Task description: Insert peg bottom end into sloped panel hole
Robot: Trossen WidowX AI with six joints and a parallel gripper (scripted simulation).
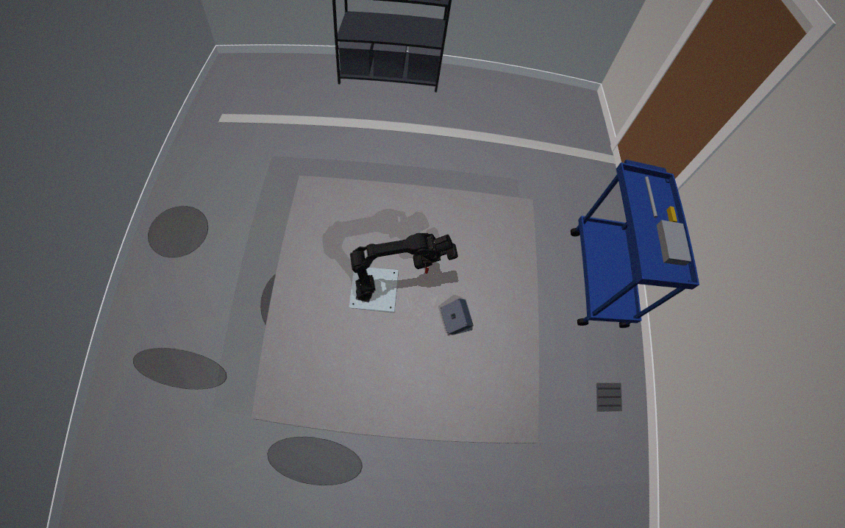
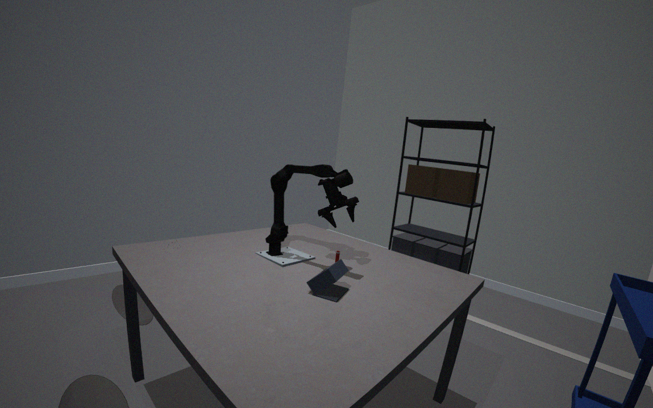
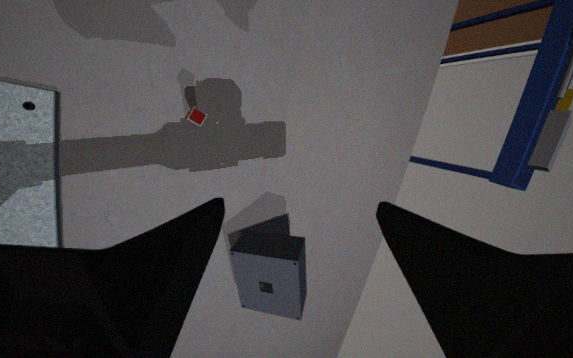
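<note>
My gripper tip is 16 cm above the red square peg, 5 cm past it and 3 cm to the right of it. The rest, counted from my gripper tip: sloped grey panel 18 cm to the right, 16 cm below, 13 cm ahead.
</note>
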